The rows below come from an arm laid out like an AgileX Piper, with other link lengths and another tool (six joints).
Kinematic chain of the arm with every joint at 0, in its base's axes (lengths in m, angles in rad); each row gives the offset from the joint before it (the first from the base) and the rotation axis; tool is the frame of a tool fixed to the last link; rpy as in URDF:
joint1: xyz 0 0 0.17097 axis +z
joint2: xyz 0 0 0 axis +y
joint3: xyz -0.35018 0 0.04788 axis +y
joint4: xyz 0.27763 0 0.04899 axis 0.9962 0 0.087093
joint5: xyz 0 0 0 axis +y
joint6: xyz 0.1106 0 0.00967 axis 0.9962 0 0.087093
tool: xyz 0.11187 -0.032 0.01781 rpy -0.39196 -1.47 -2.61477
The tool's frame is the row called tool.
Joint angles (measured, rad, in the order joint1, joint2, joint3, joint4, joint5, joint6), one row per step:
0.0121 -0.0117 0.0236 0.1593 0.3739 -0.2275
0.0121 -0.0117 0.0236 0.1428 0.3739 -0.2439
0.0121 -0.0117 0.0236 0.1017 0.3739 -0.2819
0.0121 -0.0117 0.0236 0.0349 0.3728 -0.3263
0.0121 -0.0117 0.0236 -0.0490 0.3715 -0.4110
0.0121 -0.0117 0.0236 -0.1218 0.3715 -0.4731
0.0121 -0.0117 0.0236 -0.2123 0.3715 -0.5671
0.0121 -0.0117 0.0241 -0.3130 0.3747 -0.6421
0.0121 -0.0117 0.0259 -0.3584 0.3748 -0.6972
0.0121 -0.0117 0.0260 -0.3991 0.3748 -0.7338
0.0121 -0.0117 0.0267 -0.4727 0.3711 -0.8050
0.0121 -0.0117 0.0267 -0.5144 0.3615 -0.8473
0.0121 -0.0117 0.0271 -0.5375 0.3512 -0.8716
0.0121 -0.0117 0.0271 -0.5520 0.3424 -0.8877
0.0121 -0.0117 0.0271 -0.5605 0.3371 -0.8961
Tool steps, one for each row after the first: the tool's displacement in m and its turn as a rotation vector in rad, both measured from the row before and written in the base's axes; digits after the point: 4 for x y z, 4 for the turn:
0.0001 -0.0010 0.0008 -0.0321 -0.0013 0.0035
0.0003 -0.0024 0.0020 -0.0773 -0.0026 0.0080
0.0003 -0.0038 0.0031 -0.1090 -0.0035 0.0079
0.0006 -0.0037 0.0047 -0.1646 -0.0031 0.0185
0.0003 -0.0029 0.0036 -0.1320 0.0003 0.0126
0.0005 -0.0025 0.0048 -0.1802 0.0035 0.0202
0.0002 -0.0031 0.0037 -0.1721 0.0086 0.0127
0.0003 -0.0005 0.0013 -0.0979 0.0074 0.0118
0.0001 -0.0007 0.0018 -0.0755 0.0041 0.0070
0.0004 -0.0005 0.0035 -0.1414 0.0066 0.0149
0.0005 0.0007 0.0035 -0.0823 -0.0023 0.0120
0.0004 0.0011 0.0026 -0.0466 -0.0048 0.0092
0.0003 0.0010 0.0022 -0.0302 -0.0051 0.0071
0.0002 0.0006 0.0013 -0.0167 -0.0032 0.0040

